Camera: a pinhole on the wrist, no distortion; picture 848 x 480 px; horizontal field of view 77.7 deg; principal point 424.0 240.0 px. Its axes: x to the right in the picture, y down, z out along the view. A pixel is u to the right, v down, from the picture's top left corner.
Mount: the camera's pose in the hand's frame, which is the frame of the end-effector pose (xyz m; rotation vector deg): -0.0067 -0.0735 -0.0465 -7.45 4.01 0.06
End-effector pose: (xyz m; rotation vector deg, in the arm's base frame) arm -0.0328 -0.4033 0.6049 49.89 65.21 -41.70
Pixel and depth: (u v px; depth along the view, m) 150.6 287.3 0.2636
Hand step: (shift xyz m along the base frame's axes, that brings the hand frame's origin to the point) 0.0535 -0.1934 0.1559
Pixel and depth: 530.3 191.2 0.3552
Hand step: 0.1106 -0.2998 -0.0454
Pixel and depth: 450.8 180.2 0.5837
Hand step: 0.2066 -0.5038 0.0198
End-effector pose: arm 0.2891 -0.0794 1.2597 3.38 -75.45 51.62
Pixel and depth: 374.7 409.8 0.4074
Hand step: -0.3397 -0.1113 0.0401
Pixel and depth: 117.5 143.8 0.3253
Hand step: -0.1803 -0.3046 -0.0175
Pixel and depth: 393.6 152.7 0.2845
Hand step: -0.1448 -0.1822 0.1070
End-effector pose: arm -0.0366 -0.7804 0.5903 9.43 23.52 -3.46
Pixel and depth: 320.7 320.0 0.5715
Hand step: 0.1375 -0.0006 0.5104
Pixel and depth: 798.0 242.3 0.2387
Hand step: 0.2297 -0.0764 0.0824
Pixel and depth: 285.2 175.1 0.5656
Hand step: 0.0966 -0.1561 0.5176
